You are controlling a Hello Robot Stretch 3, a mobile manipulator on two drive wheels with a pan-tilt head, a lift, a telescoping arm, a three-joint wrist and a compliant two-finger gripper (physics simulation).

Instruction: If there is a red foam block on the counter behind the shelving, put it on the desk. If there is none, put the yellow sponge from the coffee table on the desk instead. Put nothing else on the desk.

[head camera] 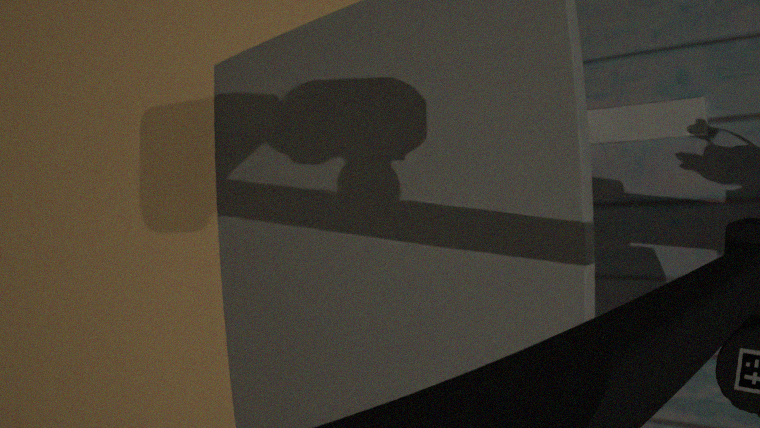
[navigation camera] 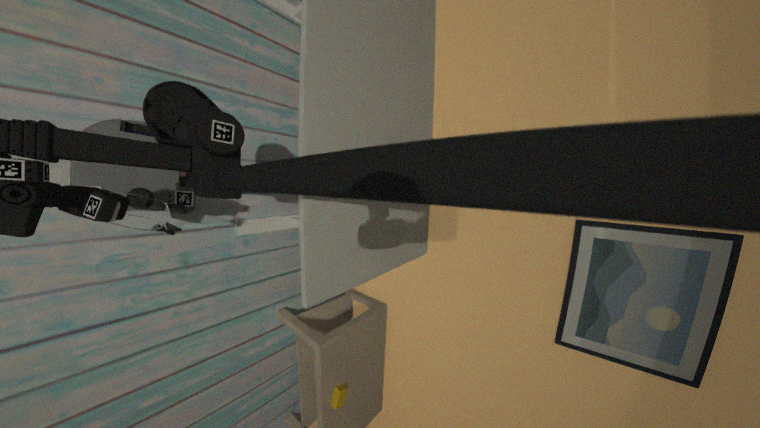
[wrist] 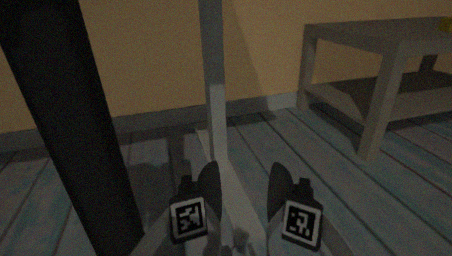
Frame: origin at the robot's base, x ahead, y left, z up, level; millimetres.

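Where they show: gripper, fingertip midpoint: [navigation camera: 183,220] [wrist: 244,181].
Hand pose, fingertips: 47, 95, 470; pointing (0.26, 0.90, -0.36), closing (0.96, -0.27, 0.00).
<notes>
Each offset is from my fingertips to the top centre of the thing, as dx, dy, dz. "pt": to the spot under its first point. Level surfaces: height alone.
The desk @(dz +251) [head camera: 404,308] [navigation camera: 366,79] is a grey top against the tan wall, with my shadow across it. In the wrist view its leg @(pt +67, +583, -34) [wrist: 213,55] stands beyond the fingers. The yellow sponge @(+1002, +633, +26) [navigation camera: 339,396] [wrist: 447,25] lies on the brown coffee table @(dz -20) [navigation camera: 353,356] [wrist: 360,34], past the desk's end. My gripper [wrist: 244,181] is open with nothing between its fingers, low over the floor and in front of the desk leg. No red foam block, counter or shelving shows in these views.
My black mast [navigation camera: 531,170] crosses the navigation view in front of the desk. A dark column [wrist: 75,125] stands left of the fingers in the wrist view. The desk's pale foot [wrist: 240,205] runs along the plank floor. A framed picture [navigation camera: 611,297] hangs on the wall.
</notes>
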